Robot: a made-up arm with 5 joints. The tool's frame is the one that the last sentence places.
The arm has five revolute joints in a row. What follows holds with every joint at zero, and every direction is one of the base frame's. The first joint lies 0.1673 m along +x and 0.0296 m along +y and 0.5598 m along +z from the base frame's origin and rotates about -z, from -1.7 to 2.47 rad. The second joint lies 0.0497 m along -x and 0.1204 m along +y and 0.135 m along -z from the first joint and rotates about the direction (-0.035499, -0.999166, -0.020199), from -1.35 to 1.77 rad. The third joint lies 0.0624 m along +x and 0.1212 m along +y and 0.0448 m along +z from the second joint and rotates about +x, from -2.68 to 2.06 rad. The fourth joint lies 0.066 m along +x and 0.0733 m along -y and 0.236 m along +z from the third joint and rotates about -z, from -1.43 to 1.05 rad. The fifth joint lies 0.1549 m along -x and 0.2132 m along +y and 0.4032 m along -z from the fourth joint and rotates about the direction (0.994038, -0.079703, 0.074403), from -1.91 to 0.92 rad. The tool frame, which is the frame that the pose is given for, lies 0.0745 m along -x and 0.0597 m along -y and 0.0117 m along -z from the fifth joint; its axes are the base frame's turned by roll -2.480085, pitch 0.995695 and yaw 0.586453 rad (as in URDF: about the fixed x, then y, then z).
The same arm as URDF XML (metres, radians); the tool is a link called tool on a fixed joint. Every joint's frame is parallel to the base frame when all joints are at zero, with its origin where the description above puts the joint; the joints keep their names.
<robot name="arm">
  <joint name="joint 1" type="revolute">
    <parent link="base"/>
    <child link="link1"/>
    <origin xyz="0.1673 0.0296 0.5598" rpy="0.0000 0.0000 0.0000"/>
    <axis xyz="0 0 -1"/>
    <limit lower="-1.7000" upper="2.4700"/>
  </joint>
  <joint name="joint 2" type="revolute">
    <parent link="link1"/>
    <child link="link2"/>
    <origin xyz="-0.0497 0.1204 -0.1350" rpy="0.0000 0.0000 0.0000"/>
    <axis xyz="-0.035499 -0.999166 -0.020199"/>
    <limit lower="-1.3500" upper="1.7700"/>
  </joint>
  <joint name="joint 3" type="revolute">
    <parent link="link2"/>
    <child link="link3"/>
    <origin xyz="0.0624 0.1212 0.0448" rpy="0.0000 0.0000 0.0000"/>
    <axis xyz="1 0 0"/>
    <limit lower="-2.6800" upper="2.0600"/>
  </joint>
  <joint name="joint 4" type="revolute">
    <parent link="link3"/>
    <child link="link4"/>
    <origin xyz="0.0660 -0.0733 0.2360" rpy="0.0000 0.0000 0.0000"/>
    <axis xyz="0 0 -1"/>
    <limit lower="-1.4300" upper="1.0500"/>
  </joint>
  <joint name="joint 5" type="revolute">
    <parent link="link4"/>
    <child link="link5"/>
    <origin xyz="-0.1549 0.2132 -0.4032" rpy="0.0000 0.0000 0.0000"/>
    <axis xyz="0.994038 -0.079703 0.074403"/>
    <limit lower="-1.9100" upper="0.9200"/>
  </joint>
  <joint name="tool_joint" type="fixed">
    <parent link="link5"/>
    <child link="tool"/>
    <origin xyz="-0.0745 -0.0597 -0.0117" rpy="-2.4801 0.9957 0.5865"/>
  </joint>
  <link name="base"/>
  <link name="link1"/>
  <link name="link2"/>
  <link name="link3"/>
  <link name="link4"/>
  <link name="link5"/>
  <link name="tool"/>
</robot>

